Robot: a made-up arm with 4 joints. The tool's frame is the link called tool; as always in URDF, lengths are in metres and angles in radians.
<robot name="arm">
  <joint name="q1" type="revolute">
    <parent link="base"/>
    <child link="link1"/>
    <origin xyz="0 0 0.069" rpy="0 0 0"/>
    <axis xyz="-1 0 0"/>
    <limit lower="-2.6" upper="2.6" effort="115" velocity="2"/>
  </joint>
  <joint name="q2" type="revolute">
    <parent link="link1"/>
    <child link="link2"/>
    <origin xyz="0.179 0.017 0.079" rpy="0 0 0"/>
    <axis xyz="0 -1 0"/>
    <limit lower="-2.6" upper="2.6" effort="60" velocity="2.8"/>
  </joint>
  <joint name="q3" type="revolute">
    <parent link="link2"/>
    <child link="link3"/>
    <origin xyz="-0.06 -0.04 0.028" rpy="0 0 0"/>
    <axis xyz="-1 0 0"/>
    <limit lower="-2.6" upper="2.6" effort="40" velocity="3.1"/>
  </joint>
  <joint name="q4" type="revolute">
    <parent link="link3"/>
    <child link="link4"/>
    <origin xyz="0.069 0.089 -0.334" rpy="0 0 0"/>
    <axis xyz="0 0 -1"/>
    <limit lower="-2.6" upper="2.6" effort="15" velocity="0.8"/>
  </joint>
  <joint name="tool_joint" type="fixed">
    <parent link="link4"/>
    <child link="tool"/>
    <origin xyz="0.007 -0.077 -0.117" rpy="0 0 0"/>
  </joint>
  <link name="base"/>
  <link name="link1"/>
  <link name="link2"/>
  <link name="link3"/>
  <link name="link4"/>
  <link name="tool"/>
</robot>
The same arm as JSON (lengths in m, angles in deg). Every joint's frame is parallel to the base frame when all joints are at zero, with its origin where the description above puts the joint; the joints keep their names.
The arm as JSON. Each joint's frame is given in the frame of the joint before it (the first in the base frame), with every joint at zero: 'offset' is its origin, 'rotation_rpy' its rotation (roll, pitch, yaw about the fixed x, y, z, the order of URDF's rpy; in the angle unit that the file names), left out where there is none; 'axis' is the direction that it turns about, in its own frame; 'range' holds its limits. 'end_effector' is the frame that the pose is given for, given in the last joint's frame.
{"length_unit": "m", "angle_unit": "deg", "chain": [{"id": "q1", "offset": [0.0, 0.0, 0.069], "axis": [-1.0, 0.0, 0.0], "range": [-148.97, 148.97]}, {"id": "q2", "offset": [0.179, 0.017, 0.079], "axis": [0.0, -1.0, 0.0], "range": [-148.97, 148.97]}, {"id": "q3", "offset": [-0.06, -0.04, 0.028], "axis": [-1.0, 0.0, 0.0], "range": [-148.97, 148.97]}, {"id": "q4", "offset": [0.069, 0.089, -0.334], "axis": [0.0, 0.0, -1.0], "range": [-148.97, 148.97]}], "end_effector": {"offset": [0.007, -0.077, -0.117]}}
